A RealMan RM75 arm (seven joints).
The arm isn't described. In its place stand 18 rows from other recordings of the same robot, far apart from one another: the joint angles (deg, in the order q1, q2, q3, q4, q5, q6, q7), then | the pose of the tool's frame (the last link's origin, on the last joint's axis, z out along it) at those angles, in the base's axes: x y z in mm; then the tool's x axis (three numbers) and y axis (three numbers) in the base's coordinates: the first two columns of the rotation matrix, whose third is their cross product.
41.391 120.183 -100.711 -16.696 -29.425 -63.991 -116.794 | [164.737 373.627 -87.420 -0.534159 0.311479 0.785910 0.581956 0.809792 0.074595]
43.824 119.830 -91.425 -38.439 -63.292 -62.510 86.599 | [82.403 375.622 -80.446 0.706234 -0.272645 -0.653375 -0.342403 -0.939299 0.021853]
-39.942 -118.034 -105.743 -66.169 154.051 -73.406 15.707 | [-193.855 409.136 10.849 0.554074 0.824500 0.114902 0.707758 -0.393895 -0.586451]
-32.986 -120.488 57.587 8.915 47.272 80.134 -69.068 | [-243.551 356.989 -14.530 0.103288 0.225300 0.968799 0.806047 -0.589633 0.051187]
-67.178 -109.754 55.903 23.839 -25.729 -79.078 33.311 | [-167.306 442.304 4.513 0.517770 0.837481 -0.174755 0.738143 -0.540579 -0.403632]
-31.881 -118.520 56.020 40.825 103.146 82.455 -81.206 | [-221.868 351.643 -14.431 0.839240 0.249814 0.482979 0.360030 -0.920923 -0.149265]
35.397 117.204 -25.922 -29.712 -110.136 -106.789 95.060 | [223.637 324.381 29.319 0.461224 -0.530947 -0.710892 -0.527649 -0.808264 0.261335]
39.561 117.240 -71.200 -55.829 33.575 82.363 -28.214 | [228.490 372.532 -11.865 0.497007 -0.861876 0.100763 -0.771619 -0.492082 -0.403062]
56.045 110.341 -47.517 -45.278 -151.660 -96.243 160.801 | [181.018 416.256 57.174 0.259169 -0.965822 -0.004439 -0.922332 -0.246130 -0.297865]
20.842 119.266 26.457 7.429 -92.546 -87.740 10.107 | [346.447 285.911 40.341 0.612447 0.331234 -0.717770 -0.782036 0.121266 -0.611322]
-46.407 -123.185 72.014 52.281 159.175 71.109 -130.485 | [-196.650 400.788 -46.918 0.808442 0.499971 -0.310564 0.333352 -0.823816 -0.458480]
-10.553 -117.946 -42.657 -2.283 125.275 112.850 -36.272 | [-334.317 200.335 60.921 0.285722 -0.466404 0.837156 0.840228 -0.298173 -0.452890]
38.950 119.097 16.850 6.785 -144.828 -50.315 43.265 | [270.677 344.180 -113.484 0.740445 -0.390446 -0.547076 -0.635541 -0.671582 -0.380873]
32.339 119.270 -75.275 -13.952 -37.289 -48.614 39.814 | [291.917 384.237 -39.761 0.704545 -0.213970 -0.676633 -0.686137 -0.448831 -0.572508]
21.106 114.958 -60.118 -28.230 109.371 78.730 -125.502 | [288.003 325.363 18.088 0.713015 -0.047097 -0.699565 -0.480861 -0.758976 -0.439008]
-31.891 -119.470 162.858 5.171 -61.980 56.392 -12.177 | [-312.724 342.282 -66.127 0.820860 0.136348 0.554615 0.552907 -0.433057 -0.711868]
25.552 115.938 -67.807 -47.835 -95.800 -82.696 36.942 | [225.707 331.133 -7.316 0.822290 0.523580 -0.222941 0.406180 -0.814392 -0.414468]
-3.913 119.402 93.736 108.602 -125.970 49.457 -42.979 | [179.213 301.834 72.967 0.820083 -0.318975 -0.475098 -0.571201 -0.506407 -0.645973]
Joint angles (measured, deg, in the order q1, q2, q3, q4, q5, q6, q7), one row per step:
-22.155, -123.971, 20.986, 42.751, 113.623, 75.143, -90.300
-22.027, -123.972, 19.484, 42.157, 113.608, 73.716, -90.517
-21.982, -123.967, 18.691, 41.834, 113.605, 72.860, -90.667
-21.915, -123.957, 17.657, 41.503, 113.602, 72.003, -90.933
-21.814, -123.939, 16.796, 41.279, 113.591, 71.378, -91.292
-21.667, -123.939, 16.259, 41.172, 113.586, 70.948, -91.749
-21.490, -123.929, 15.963, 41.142, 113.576, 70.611, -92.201
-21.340, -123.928, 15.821, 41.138, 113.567, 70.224, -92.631
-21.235, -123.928, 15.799, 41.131, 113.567, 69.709, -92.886
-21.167, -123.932, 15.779, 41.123, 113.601, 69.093, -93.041
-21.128, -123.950, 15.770, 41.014, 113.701, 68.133, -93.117
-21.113, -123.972, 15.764, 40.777, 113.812, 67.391, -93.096
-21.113, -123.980, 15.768, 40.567, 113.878, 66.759, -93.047
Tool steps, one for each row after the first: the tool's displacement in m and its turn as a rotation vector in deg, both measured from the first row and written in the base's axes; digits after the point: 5 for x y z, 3 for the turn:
-0.00699, -0.00109, 0.00206, 1.456, -0.444, 2.344
-0.01083, -0.00156, 0.00318, 2.250, -0.663, 3.662
-0.01528, -0.00244, 0.00483, 3.205, -1.060, 5.209
-0.01905, -0.00352, 0.00643, 3.981, -1.504, 6.536
-0.02191, -0.00472, 0.00749, 4.465, -1.936, 7.602
-0.02426, -0.00589, 0.00837, 4.781, -2.260, 8.465
-0.02625, -0.00672, 0.00899, 5.017, -2.481, 9.234
-0.02805, -0.00711, 0.00940, 5.230, -2.458, 9.892
-0.02990, -0.00725, 0.00979, 5.469, -2.292, 10.536
-0.03241, -0.00723, 0.00974, 5.745, -1.948, 11.398
-0.03428, -0.00736, 0.00888, 5.847, -1.721, 12.049
-0.03580, -0.00737, 0.00823, 5.951, -1.511, 12.567

